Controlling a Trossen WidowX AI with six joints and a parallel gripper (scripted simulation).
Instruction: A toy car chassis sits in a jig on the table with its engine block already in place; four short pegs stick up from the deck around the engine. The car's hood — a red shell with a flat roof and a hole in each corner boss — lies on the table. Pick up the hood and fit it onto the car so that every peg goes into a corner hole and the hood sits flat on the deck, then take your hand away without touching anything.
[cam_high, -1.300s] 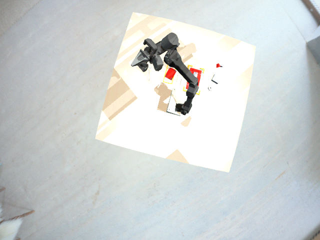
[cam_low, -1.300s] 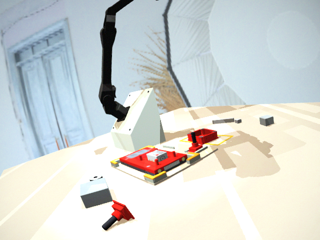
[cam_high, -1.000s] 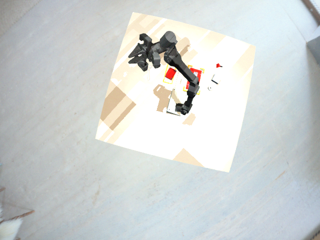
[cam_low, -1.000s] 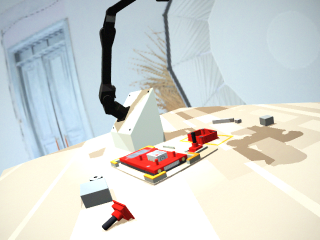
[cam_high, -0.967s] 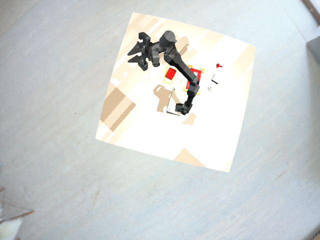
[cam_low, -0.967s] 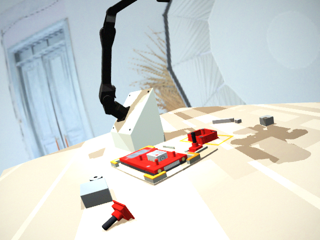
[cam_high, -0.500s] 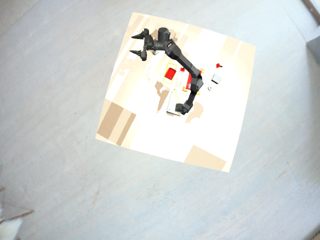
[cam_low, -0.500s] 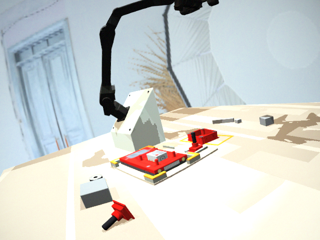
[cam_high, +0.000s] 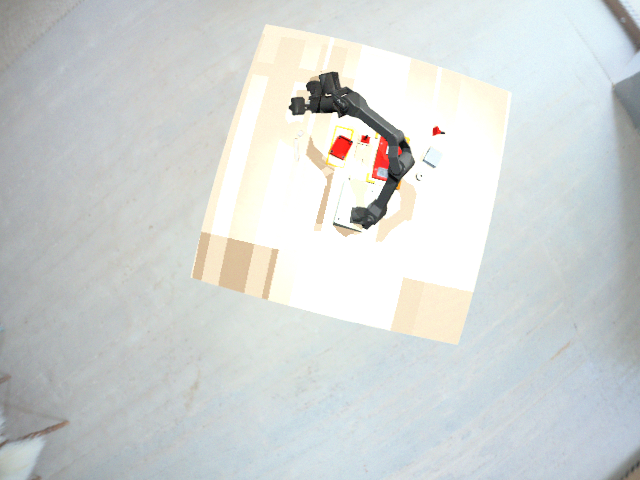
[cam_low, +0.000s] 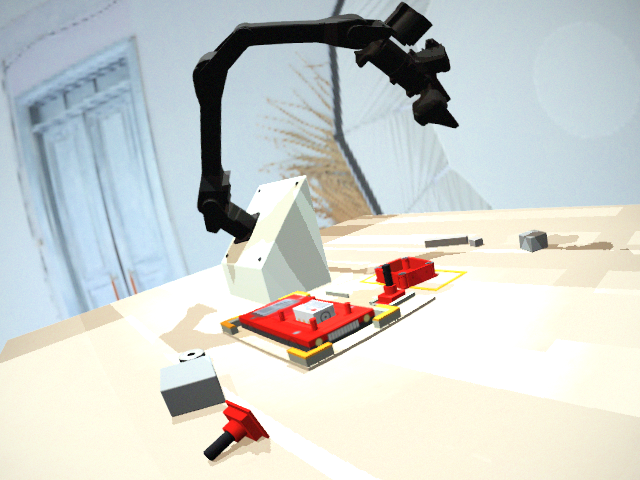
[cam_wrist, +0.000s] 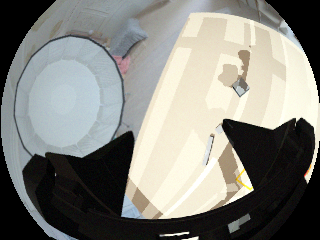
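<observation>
My gripper tip is 26 cm above the red hood, 19 cm to the left of it and 5 cm past it. Round my gripper tip: grey engine block (40 cm to the right, 24 cm below, 3 cm behind).
</observation>
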